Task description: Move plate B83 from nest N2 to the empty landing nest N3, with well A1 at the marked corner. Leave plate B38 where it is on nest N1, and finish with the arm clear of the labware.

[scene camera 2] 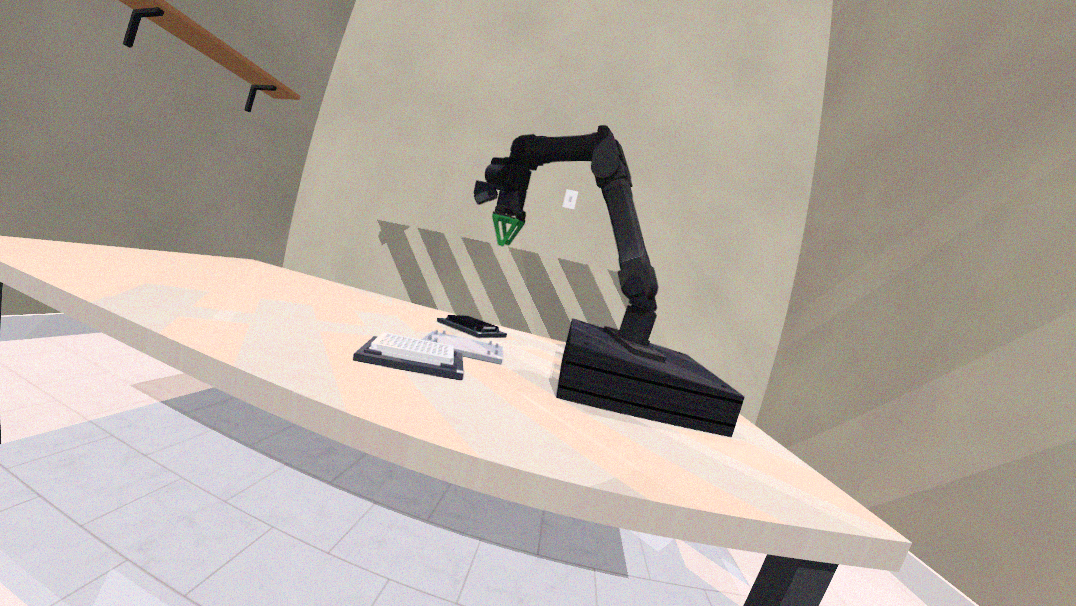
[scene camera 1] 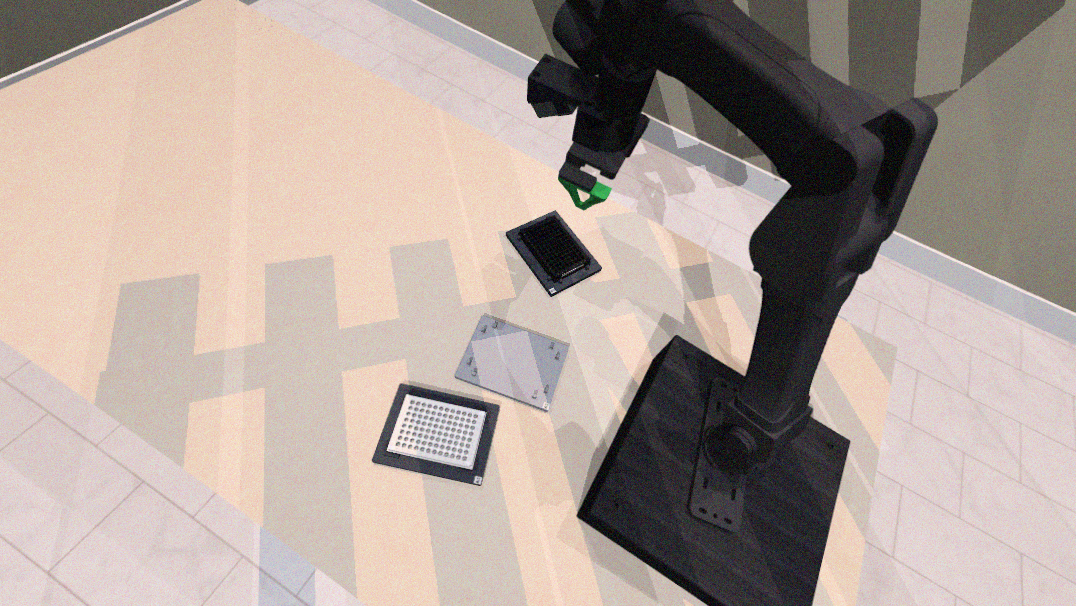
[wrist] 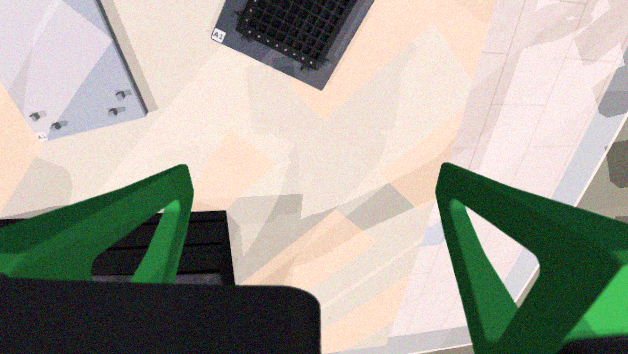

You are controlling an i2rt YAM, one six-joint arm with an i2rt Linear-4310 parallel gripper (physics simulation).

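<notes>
A black well plate (scene camera 1: 555, 244) (scene camera 2: 472, 324) (wrist: 297, 22) sits on a dark nest (scene camera 1: 535, 264) (wrist: 320, 80) at the back. A white well plate (scene camera 1: 438, 430) (scene camera 2: 412, 349) sits on another dark nest (scene camera 1: 429, 472) (scene camera 2: 410, 368). Between them lies the empty grey nest (scene camera 1: 519, 361) (scene camera 2: 474, 348) (wrist: 65, 75) with upright pins. A1 labels mark corners of the black plate's nest and the grey nest in the wrist view. Plate and nest numbers are not readable. My gripper (scene camera 1: 583, 205) (scene camera 2: 502, 242) (wrist: 314, 177) is open and empty, high above the table, beyond the black plate's nest.
The arm's black base block (scene camera 1: 640, 489) (scene camera 2: 647, 395) (wrist: 210, 230) stands on the table (scene camera 1: 188, 150) (scene camera 2: 248, 301), right of the nests in both scene views. The table edge and tiled floor lie behind the black plate. A wooden shelf (scene camera 2: 218, 52) is on the wall.
</notes>
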